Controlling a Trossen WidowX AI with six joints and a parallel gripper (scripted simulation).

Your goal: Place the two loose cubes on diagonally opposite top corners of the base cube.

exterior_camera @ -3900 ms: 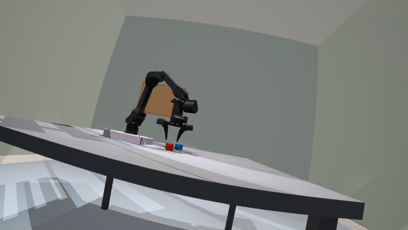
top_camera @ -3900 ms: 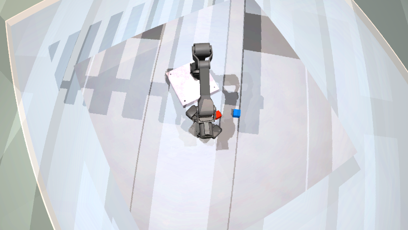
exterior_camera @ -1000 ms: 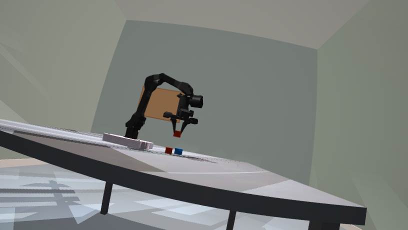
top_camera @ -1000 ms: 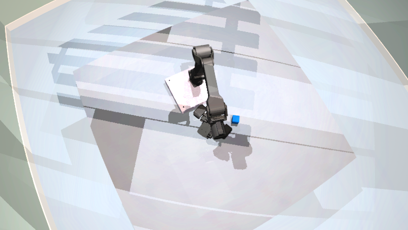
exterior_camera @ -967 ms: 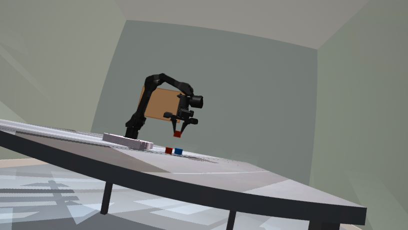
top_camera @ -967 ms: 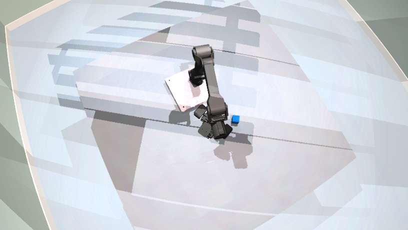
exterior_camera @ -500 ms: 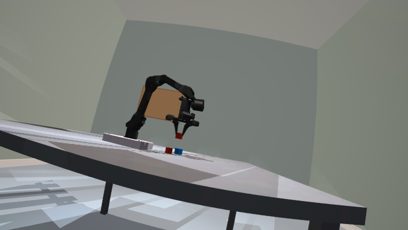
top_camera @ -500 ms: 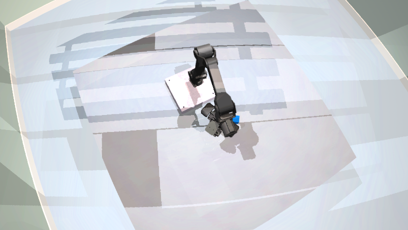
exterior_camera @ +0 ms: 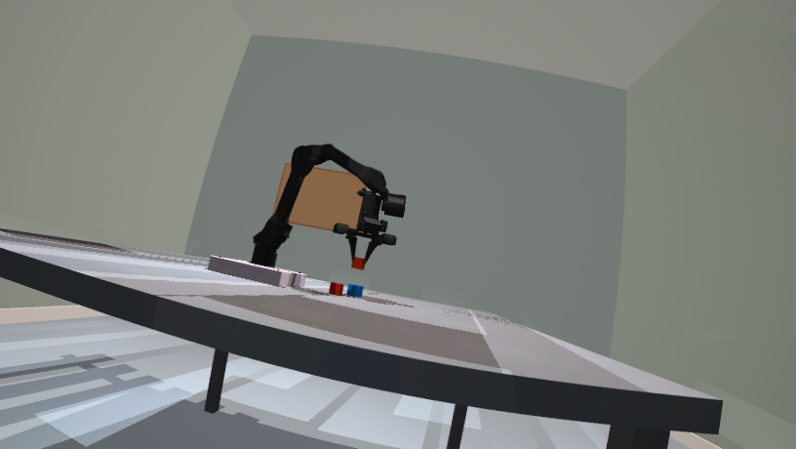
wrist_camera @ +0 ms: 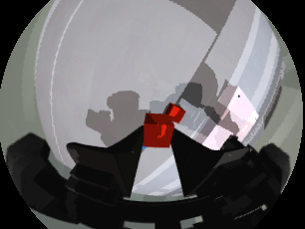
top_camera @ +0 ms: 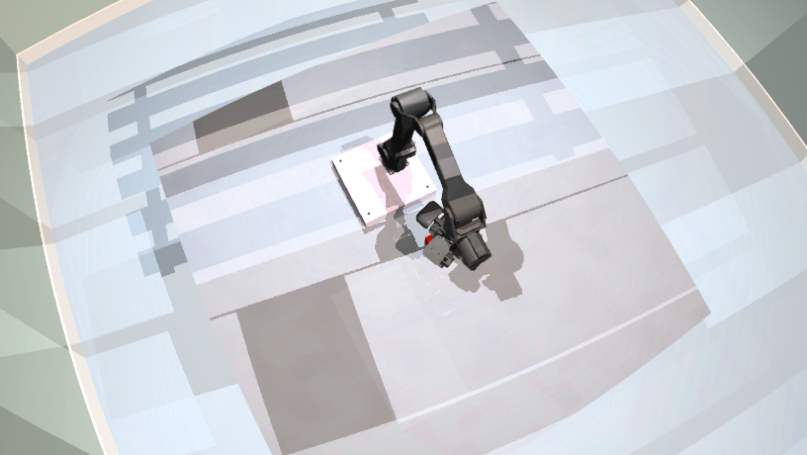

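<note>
Now: gripper tip 90 mm to the right of the blue cube and 90 mm above it. Round my gripper tip: red cube (right at my gripper tip).
</note>
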